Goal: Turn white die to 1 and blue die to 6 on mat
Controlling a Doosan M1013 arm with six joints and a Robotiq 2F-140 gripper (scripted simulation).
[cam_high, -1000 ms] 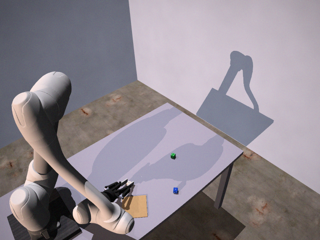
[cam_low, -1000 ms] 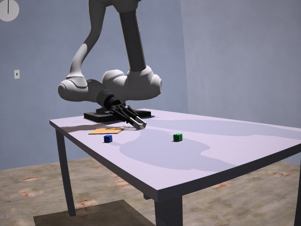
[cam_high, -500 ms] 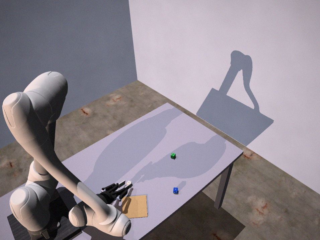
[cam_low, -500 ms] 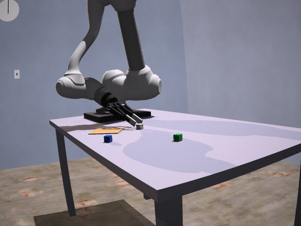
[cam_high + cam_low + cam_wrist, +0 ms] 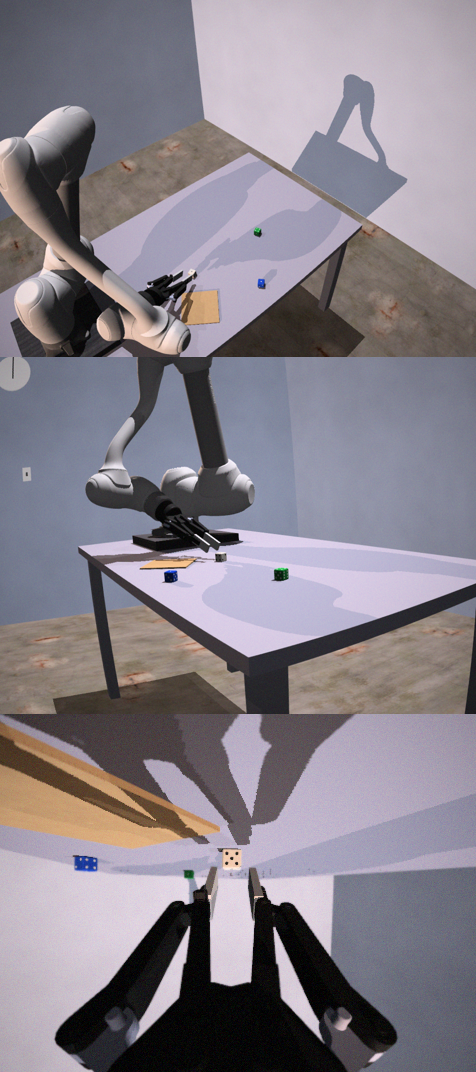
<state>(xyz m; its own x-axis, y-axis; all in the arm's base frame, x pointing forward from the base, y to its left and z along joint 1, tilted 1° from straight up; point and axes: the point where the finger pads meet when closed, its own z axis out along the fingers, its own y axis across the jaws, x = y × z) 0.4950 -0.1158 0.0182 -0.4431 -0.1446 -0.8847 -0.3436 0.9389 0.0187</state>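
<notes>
The white die lies 60 mm ahead of my hand, 20 mm to the left of it and 40 mm below it. The rest, counted from my hand: green die (400 mm ahead, 40 mm below); then tan mat (20 mm behind, 120 mm to the right, 50 mm below); then blue die (220 mm ahead, 210 mm to the right, 40 mm below).
</notes>
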